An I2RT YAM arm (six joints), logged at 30 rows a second.
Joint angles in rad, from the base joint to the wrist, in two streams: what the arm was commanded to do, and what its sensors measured. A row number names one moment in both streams.
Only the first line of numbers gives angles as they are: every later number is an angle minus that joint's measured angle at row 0.
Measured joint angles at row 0: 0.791 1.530 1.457 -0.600 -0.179 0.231
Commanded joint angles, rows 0 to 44: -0.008 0.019 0.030 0.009 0.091 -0.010; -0.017 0.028 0.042 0.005 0.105 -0.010; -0.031 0.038 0.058 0.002 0.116 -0.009; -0.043 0.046 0.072 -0.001 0.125 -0.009; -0.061 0.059 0.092 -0.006 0.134 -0.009; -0.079 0.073 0.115 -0.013 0.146 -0.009; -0.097 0.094 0.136 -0.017 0.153 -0.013; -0.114 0.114 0.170 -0.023 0.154 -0.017; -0.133 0.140 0.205 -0.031 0.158 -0.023; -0.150 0.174 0.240 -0.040 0.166 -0.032; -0.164 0.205 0.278 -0.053 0.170 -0.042; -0.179 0.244 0.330 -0.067 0.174 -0.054; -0.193 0.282 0.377 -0.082 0.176 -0.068; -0.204 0.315 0.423 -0.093 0.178 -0.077; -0.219 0.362 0.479 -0.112 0.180 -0.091; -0.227 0.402 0.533 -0.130 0.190 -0.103; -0.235 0.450 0.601 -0.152 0.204 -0.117; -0.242 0.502 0.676 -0.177 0.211 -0.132; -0.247 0.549 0.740 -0.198 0.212 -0.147; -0.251 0.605 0.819 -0.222 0.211 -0.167; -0.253 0.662 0.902 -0.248 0.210 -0.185; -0.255 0.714 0.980 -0.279 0.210 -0.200; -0.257 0.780 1.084 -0.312 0.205 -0.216; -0.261 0.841 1.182 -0.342 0.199 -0.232; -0.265 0.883 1.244 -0.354 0.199 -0.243; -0.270 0.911 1.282 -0.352 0.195 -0.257; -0.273 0.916 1.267 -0.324 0.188 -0.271; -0.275 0.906 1.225 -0.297 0.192 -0.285; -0.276 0.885 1.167 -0.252 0.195 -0.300; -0.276 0.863 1.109 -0.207 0.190 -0.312; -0.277 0.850 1.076 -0.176 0.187 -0.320; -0.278 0.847 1.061 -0.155 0.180 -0.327; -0.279 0.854 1.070 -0.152 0.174 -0.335; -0.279 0.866 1.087 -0.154 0.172 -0.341; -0.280 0.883 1.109 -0.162 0.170 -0.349; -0.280 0.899 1.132 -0.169 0.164 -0.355; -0.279 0.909 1.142 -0.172 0.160 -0.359; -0.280 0.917 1.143 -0.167 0.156 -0.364; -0.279 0.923 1.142 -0.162 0.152 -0.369; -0.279 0.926 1.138 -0.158 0.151 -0.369; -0.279 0.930 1.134 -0.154 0.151 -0.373; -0.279 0.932 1.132 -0.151 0.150 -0.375; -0.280 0.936 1.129 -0.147 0.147 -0.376; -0.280 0.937 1.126 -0.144 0.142 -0.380; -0.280 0.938 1.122 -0.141 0.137 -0.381
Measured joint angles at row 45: -0.280 0.935 1.126 -0.194 0.157 -0.361
